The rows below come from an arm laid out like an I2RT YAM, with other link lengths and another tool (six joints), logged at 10 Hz.
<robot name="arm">
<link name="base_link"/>
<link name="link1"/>
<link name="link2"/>
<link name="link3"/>
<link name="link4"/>
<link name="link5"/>
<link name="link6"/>
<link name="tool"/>
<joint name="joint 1" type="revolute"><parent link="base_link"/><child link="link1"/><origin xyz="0 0 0.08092" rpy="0 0 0"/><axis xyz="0 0 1"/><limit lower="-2.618" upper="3.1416"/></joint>
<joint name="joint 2" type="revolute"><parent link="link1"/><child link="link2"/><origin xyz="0.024 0.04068 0.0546" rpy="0 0 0"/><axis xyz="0 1 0"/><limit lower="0" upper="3.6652"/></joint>
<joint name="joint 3" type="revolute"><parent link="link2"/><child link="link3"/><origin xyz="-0.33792 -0.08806 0" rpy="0 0 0"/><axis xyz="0 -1 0"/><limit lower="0" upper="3.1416"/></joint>
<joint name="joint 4" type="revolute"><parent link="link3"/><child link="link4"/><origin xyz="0.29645 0.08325 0.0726" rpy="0 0 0"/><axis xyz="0 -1 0"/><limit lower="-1.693" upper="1.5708"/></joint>
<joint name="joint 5" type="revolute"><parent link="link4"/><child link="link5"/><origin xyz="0.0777 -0.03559 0.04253" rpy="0 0 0"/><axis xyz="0 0 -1"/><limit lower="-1.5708" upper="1.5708"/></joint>
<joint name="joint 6" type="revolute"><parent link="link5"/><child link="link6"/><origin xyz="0.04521 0 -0.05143" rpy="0 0 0"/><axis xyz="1 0 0"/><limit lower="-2.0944" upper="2.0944"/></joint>
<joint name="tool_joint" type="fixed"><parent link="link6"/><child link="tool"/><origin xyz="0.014 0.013 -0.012" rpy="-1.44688 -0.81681 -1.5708"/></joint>
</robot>
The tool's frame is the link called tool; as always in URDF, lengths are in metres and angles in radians.
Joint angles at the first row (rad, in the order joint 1, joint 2, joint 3, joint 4, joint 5, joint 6):
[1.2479, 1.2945, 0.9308, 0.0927, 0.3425, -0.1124]
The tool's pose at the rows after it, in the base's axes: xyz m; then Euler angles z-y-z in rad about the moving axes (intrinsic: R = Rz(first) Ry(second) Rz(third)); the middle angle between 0 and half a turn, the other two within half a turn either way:
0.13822 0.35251 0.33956 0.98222 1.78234 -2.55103
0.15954 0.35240 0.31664 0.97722 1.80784 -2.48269
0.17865 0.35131 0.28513 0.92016 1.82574 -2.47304
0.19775 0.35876 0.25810 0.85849 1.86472 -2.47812
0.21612 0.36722 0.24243 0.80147 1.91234 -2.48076
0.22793 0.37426 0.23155 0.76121 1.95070 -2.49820
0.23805 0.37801 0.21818 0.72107 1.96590 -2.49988
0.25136 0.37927 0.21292 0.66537 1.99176 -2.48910
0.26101 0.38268 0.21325 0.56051 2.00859 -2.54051
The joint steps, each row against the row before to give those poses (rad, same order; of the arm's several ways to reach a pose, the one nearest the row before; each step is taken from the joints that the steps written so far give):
[-0.0307, 0.0716, -0.0218, 0.0689, -0.0143, 0.0207]
[-0.0634, 0.0457, -0.0312, 0.0491, -0.0626, 0.0565]
[-0.0445, 0.0600, -0.0509, 0.0904, 0.0101, 0.0172]
[-0.0300, 0.0885, 0.0026, 0.0425, 0.0271, 0.0144]
[-0.0258, 0.0750, 0.0415, -0.0199, 0.0243, 0.0212]
[-0.0126, 0.0542, 0.0373, -0.0260, 0.0218, 0.0048]
[-0.0127, 0.0474, 0.0126, 0.0141, 0.0222, 0.0163]
[-0.0213, 0.0332, 0.0338, -0.0359, 0.0248, 0.0373]
[-0.0026, 0.0266, 0.0485, -0.0609, 0.0880, 0.0129]

